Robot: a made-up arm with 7 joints.
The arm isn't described. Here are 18 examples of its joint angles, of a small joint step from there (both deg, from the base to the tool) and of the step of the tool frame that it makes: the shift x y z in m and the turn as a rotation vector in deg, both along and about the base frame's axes.
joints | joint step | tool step
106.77 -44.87 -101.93 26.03 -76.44 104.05 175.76 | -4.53 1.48 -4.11 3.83 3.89 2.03 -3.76 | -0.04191 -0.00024 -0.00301 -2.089 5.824 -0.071
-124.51 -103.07 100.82 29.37 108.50 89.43 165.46 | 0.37 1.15 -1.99 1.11 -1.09 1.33 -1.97 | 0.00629 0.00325 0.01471 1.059 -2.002 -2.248
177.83 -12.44 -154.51 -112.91 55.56 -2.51 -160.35 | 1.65 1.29 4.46 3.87 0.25 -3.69 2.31 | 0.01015 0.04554 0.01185 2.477 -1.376 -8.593
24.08 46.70 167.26 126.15 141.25 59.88 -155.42 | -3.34 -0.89 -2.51 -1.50 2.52 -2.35 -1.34 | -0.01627 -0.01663 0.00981 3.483 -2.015 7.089
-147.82 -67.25 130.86 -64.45 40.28 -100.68 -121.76 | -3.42 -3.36 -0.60 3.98 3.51 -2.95 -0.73 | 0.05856 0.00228 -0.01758 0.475 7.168 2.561
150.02 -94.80 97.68 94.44 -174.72 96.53 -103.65 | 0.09 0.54 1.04 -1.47 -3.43 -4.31 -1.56 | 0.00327 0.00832 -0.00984 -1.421 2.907 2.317
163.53 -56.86 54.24 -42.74 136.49 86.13 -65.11 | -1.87 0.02 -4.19 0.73 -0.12 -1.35 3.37 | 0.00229 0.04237 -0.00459 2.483 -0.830 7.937
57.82 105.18 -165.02 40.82 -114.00 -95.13 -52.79 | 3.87 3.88 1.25 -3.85 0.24 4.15 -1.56 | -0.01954 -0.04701 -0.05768 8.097 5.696 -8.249
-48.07 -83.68 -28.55 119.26 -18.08 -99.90 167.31 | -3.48 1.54 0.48 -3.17 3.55 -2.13 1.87 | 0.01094 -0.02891 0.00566 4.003 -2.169 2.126
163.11 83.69 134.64 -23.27 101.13 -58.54 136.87 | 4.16 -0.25 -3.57 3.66 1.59 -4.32 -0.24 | -0.01328 0.07387 0.01781 -1.529 0.655 -9.818
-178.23 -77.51 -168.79 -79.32 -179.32 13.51 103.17 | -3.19 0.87 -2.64 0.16 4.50 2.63 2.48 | -0.01806 0.00886 0.00647 3.196 -4.520 -2.578
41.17 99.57 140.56 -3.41 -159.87 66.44 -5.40 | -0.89 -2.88 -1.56 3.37 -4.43 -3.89 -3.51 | 0.03457 -0.01232 0.06098 -0.175 -10.041 -6.822
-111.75 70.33 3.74 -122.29 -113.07 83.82 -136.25 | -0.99 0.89 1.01 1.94 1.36 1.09 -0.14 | -0.01293 0.00692 0.00259 -2.025 -1.422 -1.129
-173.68 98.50 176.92 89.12 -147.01 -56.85 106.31 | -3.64 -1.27 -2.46 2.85 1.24 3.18 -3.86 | 0.01901 -0.01300 0.01532 -1.711 -0.074 4.481
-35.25 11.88 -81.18 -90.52 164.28 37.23 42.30 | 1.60 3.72 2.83 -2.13 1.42 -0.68 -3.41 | -0.00915 -0.00285 -0.01198 -0.788 2.047 -6.890
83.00 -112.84 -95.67 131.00 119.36 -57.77 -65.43 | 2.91 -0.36 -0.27 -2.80 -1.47 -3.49 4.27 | 0.01337 0.00249 -0.01471 2.046 5.900 -0.887
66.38 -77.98 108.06 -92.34 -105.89 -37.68 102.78 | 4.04 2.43 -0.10 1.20 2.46 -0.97 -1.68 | 0.04163 -0.01283 0.01765 0.686 1.650 -3.657
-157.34 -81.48 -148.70 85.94 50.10 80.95 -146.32 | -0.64 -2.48 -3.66 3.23 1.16 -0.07 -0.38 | -0.00645 0.02024 -0.03085 5.307 3.806 0.603
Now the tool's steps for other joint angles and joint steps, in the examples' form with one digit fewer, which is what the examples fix.
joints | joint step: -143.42 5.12 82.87 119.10 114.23 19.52 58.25 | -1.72 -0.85 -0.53 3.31 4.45 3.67 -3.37
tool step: -0.0057 -0.0062 -0.0108 -1.13 -1.31 0.55
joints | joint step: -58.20 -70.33 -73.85 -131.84 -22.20 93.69 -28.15 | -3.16 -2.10 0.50 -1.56 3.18 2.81 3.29
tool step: 0.0272 0.0024 -0.0098 -1.24 2.94 4.05
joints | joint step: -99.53 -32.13 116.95 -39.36 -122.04 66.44 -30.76 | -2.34 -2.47 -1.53 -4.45 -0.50 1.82 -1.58
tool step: -0.0047 -0.0228 -0.0288 -1.07 -2.93 1.56
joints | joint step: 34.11 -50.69 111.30 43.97 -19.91 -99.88 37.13 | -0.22 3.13 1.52 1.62 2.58 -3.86 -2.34
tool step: 0.0277 -0.0220 0.0336 4.87 4.89 -2.90
